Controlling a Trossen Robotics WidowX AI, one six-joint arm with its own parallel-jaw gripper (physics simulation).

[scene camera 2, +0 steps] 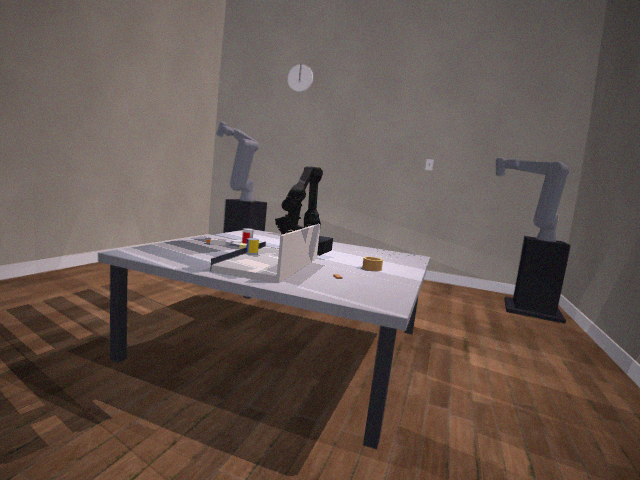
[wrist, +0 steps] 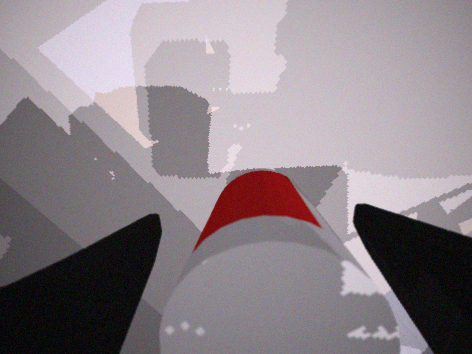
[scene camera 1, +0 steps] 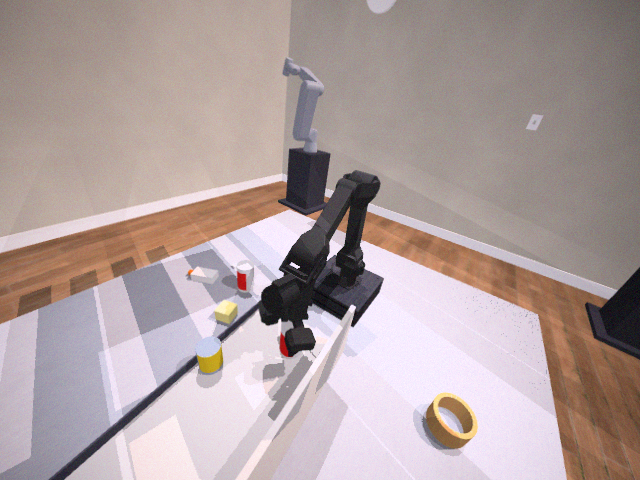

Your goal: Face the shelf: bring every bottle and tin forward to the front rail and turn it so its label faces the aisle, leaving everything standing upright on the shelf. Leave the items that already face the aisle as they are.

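Pixels of known places: gripper, between the fingertips: [wrist: 256,217] [scene camera 1: 286,341]; arm's base, origin of its link: [scene camera 1: 346,281].
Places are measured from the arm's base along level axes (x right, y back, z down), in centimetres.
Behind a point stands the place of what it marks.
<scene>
A white tin with a red label [scene camera 1: 283,345] @[x -3.2, y -33.0, z 0.1 cm] [wrist: 262,197] @[x -1.7, y -32.6, z -1.6 cm] stands on the shelf between the dark front rail [scene camera 1: 155,395] @[x 8.4, y -58.8, z 3.6 cm] [scene camera 2: 230,254] @[x 7.7, y -62.8, z 3.1 cm] and the pale back panel [scene camera 1: 334,353] @[x -14.8, y -27.7, z -3.1 cm] [scene camera 2: 298,252] @[x -19.3, y -51.8, z -1.1 cm]. Its label shows on the upper side in the wrist view. My gripper [wrist: 256,217] @[x -2.7, y -31.4, z 0.5 cm] [scene camera 2: 287,223] is open, with one finger on each side of this tin; a finger partly hides it in scene camera 1. A yellow tin with a blue-grey top [scene camera 1: 209,357] @[x 5.0, y -47.9, z -1.9 cm] [scene camera 2: 253,246] @[x 5.6, y -48.7, z 0.7 cm] stands upright beside the rail. Another red-and-white tin [scene camera 1: 245,276] @[x 25.2, y -24.1, z 0.2 cm] [scene camera 2: 247,236] @[x 26.1, y -24.8, z 1.2 cm] stands outside the shelf, beyond the rail's far end.
A yellow block [scene camera 1: 226,312] @[x 18.5, y -35.6, z 3.6 cm] lies outside the rail. A white bottle with an orange cap [scene camera 1: 205,275] @[x 39.1, y -31.1, z 4.6 cm] [scene camera 2: 218,241] @[x 39.5, y -32.1, z 5.4 cm] lies on its side farther out. An orange ring [scene camera 1: 440,426] @[x -40.5, y -21.3, z 3.2 cm] [scene camera 2: 372,266] @[x -43.6, y -21.5, z 5.3 cm] is behind the back panel. A small orange piece [scene camera 2: 337,276] @[x -36.6, y -48.3, z 6.6 cm] lies near it.
</scene>
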